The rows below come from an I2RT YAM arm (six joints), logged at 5 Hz.
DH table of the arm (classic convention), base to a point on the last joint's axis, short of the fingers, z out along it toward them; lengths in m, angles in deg. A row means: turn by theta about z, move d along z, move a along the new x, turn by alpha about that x. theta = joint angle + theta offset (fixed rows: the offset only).
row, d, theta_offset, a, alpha
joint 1, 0.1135, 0, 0.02, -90
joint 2, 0, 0, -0.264, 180
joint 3, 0, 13.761, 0.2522, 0
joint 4, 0, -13.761, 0.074, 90
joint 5, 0, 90, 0, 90
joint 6, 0.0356, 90, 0, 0
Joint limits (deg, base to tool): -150..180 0..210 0..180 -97..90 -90..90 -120..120
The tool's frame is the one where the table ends.
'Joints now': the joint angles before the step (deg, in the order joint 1, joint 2, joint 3, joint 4, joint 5, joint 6). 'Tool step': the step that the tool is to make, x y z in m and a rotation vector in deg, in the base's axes. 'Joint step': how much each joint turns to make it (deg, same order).
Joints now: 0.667 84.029 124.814 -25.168 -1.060 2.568
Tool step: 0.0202 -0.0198 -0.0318 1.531 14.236 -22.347
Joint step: -1.606 2.265 -0.017 -11.838 20.688 -1.616
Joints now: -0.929 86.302 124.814 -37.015 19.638 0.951
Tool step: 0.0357 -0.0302 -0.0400 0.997 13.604 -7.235
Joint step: -5.409 5.212 -0.025 -8.510 1.827 0.326
